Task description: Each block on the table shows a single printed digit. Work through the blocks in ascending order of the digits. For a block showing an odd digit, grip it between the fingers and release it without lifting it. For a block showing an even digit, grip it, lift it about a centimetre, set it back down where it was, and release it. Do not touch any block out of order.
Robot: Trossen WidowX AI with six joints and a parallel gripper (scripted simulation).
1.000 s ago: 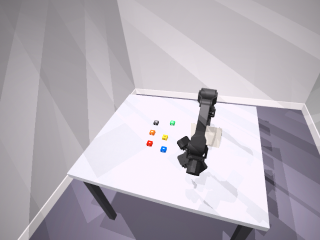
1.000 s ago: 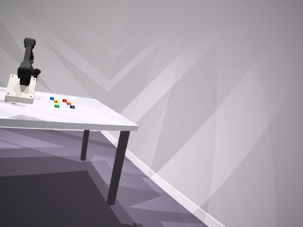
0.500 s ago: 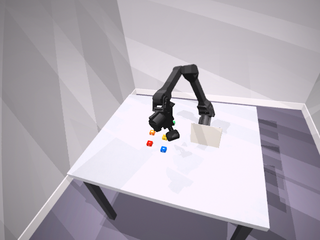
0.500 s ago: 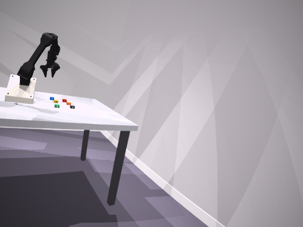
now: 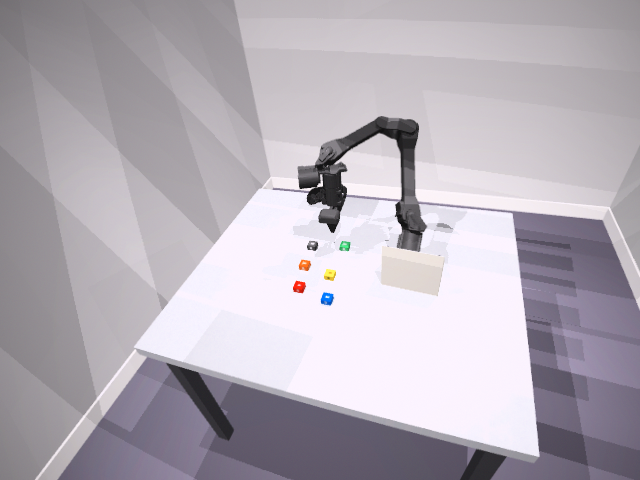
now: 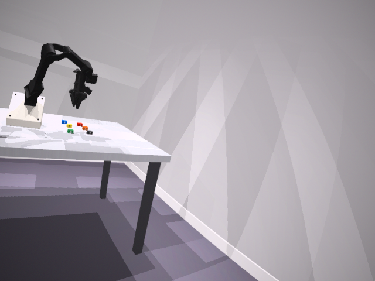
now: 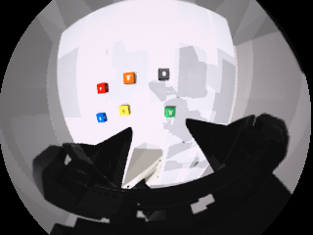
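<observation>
The black block lies 11 cm ahead of my gripper tip, 2 cm to the right of it and 13 cm below it. The rest, counted from my gripper tip: green block 1 cm behind, 5 cm to the right, 13 cm below; yellow block 1 cm behind, 10 cm to the left, 13 cm below; orange block 9 cm ahead, 8 cm to the left, 13 cm below.
</observation>
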